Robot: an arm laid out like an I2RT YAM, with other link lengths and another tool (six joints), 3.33 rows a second.
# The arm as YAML. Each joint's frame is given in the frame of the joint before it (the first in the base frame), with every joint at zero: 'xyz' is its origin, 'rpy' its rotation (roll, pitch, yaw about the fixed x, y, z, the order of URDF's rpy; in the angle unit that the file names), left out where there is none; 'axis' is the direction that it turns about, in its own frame. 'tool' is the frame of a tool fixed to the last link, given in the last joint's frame.
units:
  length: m
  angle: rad
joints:
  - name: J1
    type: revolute
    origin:
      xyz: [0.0, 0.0, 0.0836]
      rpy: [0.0, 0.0, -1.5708]
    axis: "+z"
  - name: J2
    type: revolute
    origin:
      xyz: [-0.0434, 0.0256, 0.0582]
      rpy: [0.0, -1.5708, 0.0]
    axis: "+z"
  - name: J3
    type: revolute
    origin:
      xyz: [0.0, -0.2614, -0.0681]
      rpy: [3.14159, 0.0, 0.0]
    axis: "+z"
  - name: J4
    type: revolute
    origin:
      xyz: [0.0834, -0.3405, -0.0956]
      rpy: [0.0, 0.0, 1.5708]
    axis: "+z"
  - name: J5
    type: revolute
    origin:
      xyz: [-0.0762, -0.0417, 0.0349]
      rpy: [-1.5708, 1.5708, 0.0]
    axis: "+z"
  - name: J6
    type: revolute
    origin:
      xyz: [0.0, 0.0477, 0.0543]
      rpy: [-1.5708, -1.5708, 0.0]
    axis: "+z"
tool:
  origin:
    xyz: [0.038, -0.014, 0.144]
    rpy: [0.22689, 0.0, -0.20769]
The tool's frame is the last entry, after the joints.
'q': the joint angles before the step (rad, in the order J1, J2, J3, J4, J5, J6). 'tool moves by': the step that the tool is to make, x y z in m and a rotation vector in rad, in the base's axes. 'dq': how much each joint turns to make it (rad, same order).
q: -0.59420 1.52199 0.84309 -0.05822 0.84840 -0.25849
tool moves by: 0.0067 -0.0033 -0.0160 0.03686 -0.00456 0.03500
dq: -0.01166 0.03254 0.00197 0.02123 -0.05669 -0.01055
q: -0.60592 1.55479 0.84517 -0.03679 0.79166 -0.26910
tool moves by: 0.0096 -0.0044 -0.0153 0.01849 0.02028 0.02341
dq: -0.00012 0.06492 0.02595 0.02510 -0.01965 -0.01893
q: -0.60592 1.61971 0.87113 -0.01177 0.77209 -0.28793
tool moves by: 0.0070 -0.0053 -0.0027 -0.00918 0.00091 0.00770
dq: -0.00006 0.03322 0.01890 0.02970 -0.00015 -0.01562
